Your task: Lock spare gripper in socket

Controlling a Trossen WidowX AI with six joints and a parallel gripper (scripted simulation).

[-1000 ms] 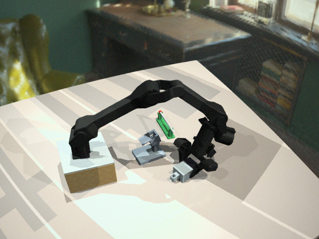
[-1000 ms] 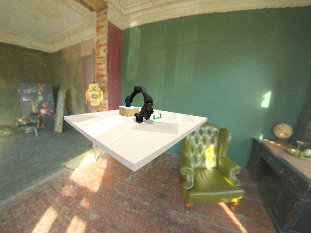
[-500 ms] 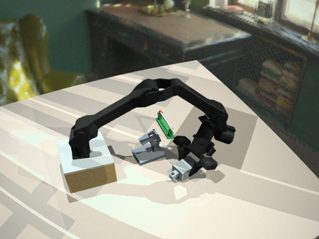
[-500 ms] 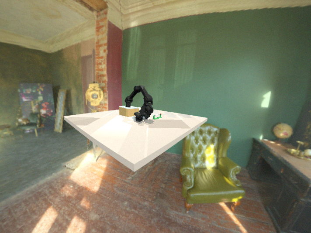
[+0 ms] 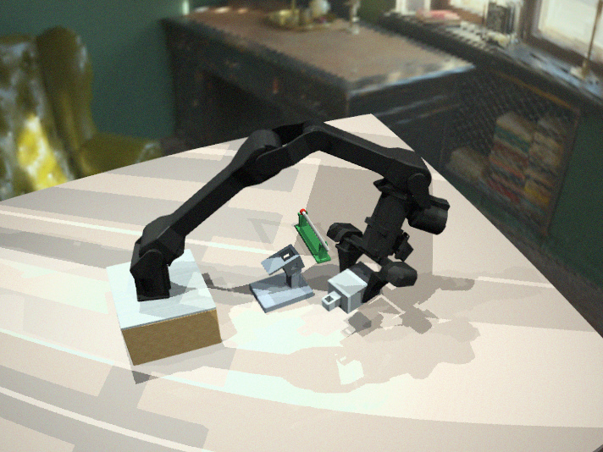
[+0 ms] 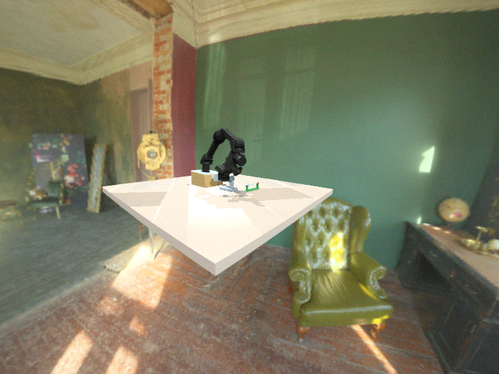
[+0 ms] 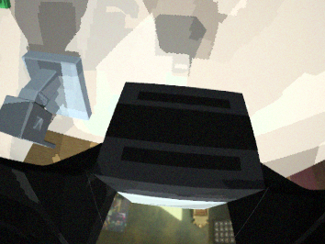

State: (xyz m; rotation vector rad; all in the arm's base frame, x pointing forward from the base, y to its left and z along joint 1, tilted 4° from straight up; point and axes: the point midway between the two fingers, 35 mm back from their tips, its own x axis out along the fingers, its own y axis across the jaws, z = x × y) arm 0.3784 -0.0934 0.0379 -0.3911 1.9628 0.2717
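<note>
Right now the spare gripper is 10 mm behind my gripper tip and 20 mm above it. The rest, counted from my gripper tip: green rack (280 mm to the left, 80 mm below); then grey mount (100 mm behind, 140 mm to the left, 50 mm below).
</note>
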